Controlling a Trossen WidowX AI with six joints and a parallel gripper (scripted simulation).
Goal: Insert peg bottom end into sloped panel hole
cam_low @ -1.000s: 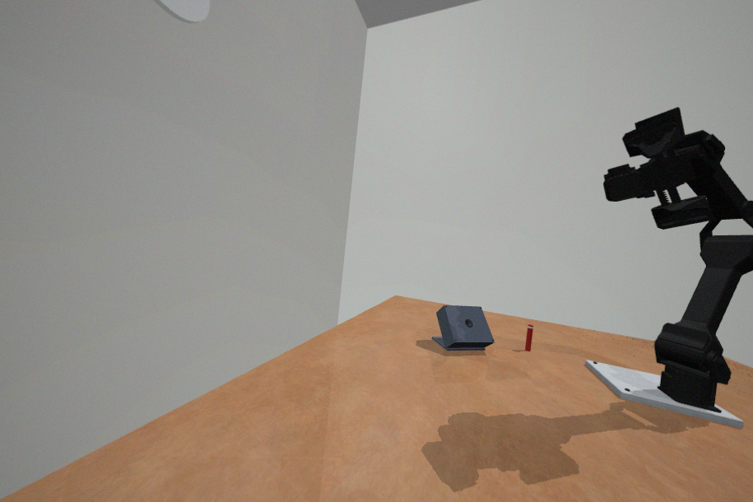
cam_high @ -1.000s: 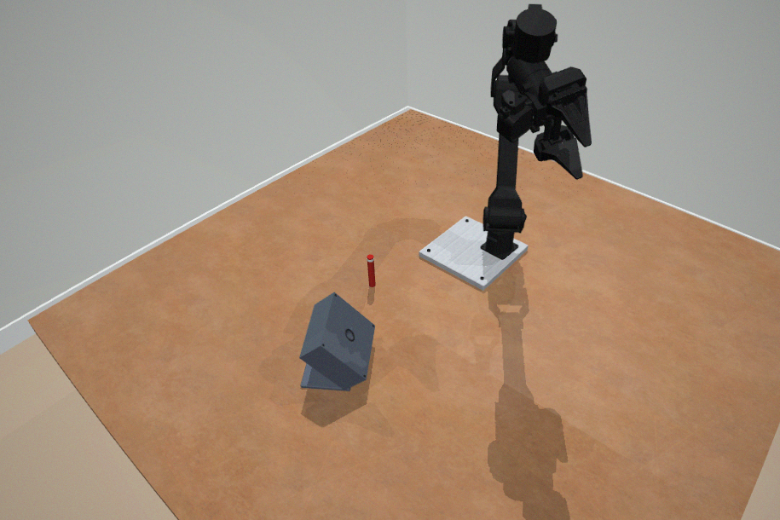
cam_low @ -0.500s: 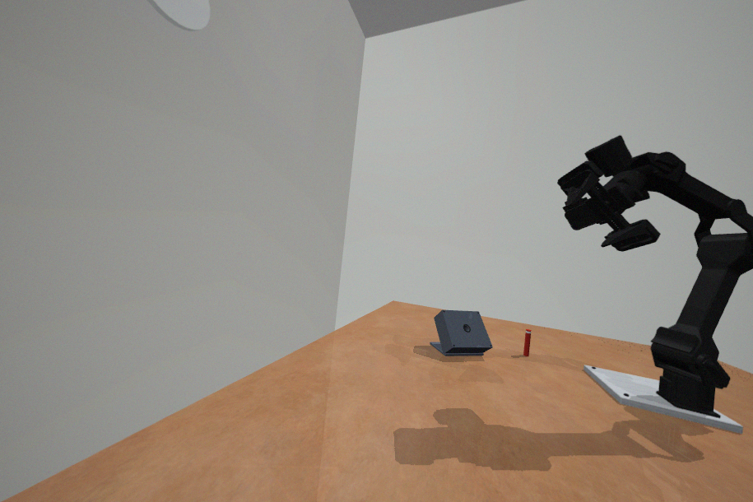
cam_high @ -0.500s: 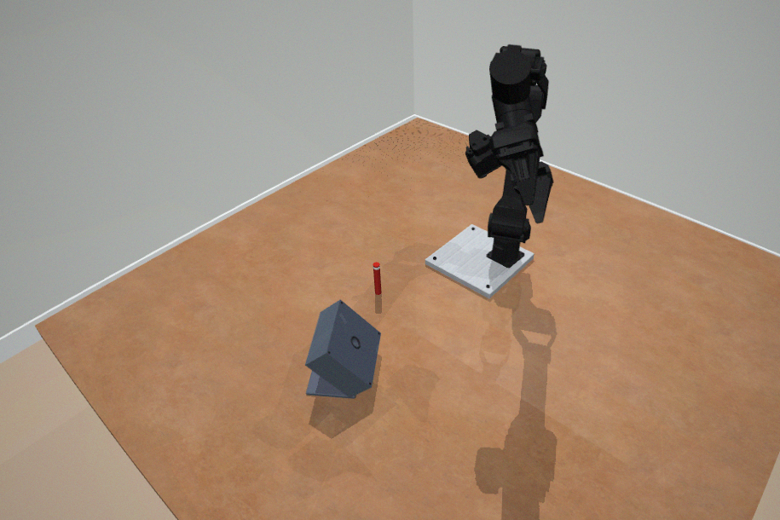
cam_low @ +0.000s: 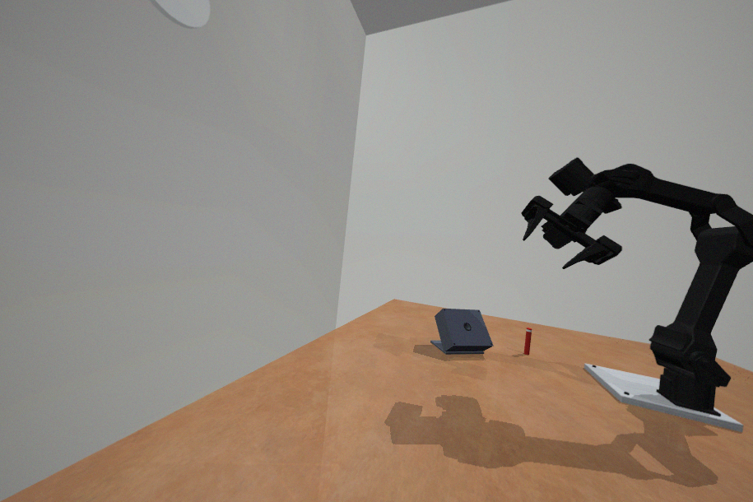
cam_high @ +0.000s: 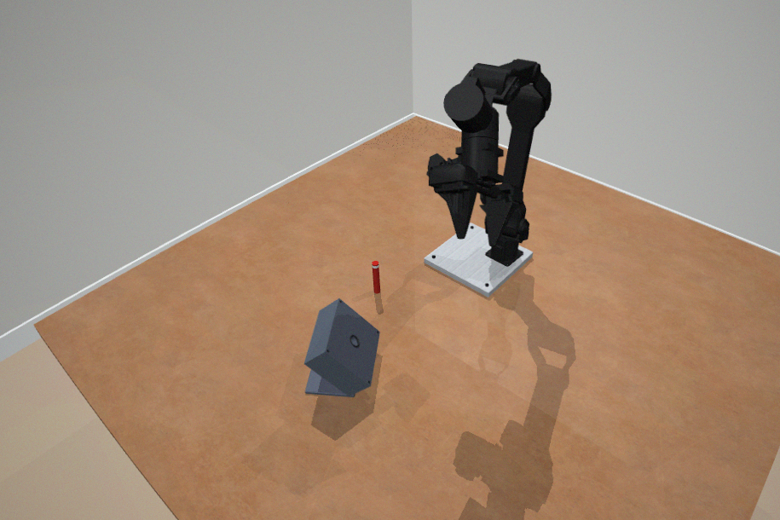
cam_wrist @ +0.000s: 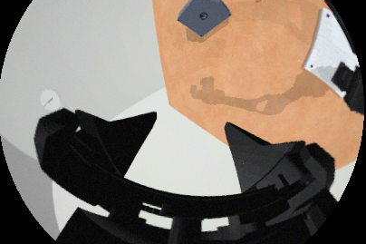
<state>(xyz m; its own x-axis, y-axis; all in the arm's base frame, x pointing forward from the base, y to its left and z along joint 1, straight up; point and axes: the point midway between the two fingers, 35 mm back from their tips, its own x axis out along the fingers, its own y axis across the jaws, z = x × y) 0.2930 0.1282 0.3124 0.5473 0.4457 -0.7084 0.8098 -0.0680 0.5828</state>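
The red peg is 4 cm behind my gripper tip, 28 cm to the right of it and 25 cm below it. Also, from my gripper tip: panel: 15 cm ahead, 17 cm to the right, 24 cm below.
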